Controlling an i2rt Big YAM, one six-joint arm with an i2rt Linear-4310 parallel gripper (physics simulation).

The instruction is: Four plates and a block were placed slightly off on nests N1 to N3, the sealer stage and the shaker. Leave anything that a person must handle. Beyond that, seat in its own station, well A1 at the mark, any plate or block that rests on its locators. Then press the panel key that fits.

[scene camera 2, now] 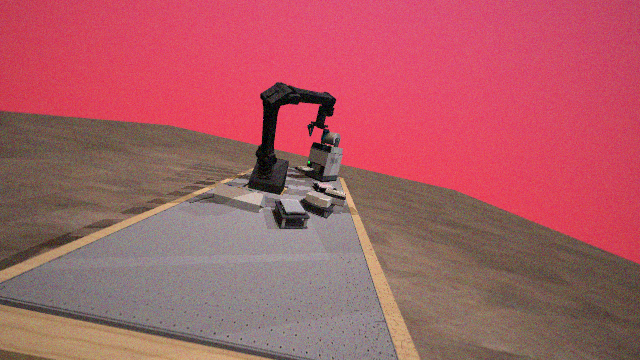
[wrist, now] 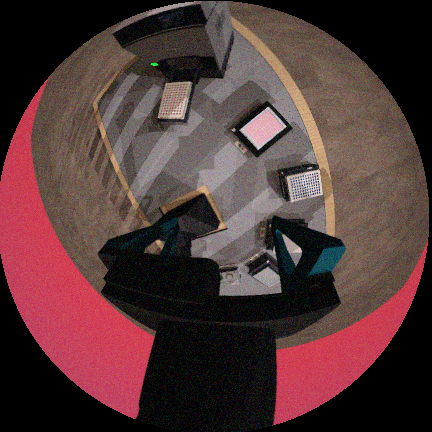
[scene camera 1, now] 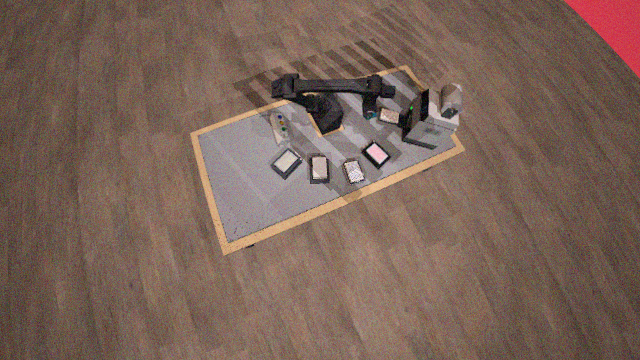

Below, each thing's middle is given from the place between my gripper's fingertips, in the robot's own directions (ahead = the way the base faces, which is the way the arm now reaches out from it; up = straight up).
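I consider the pink-topped plate [wrist: 260, 129]: from my hand it is 150 mm ahead and 90 mm to the left, and it lies 330 mm below.
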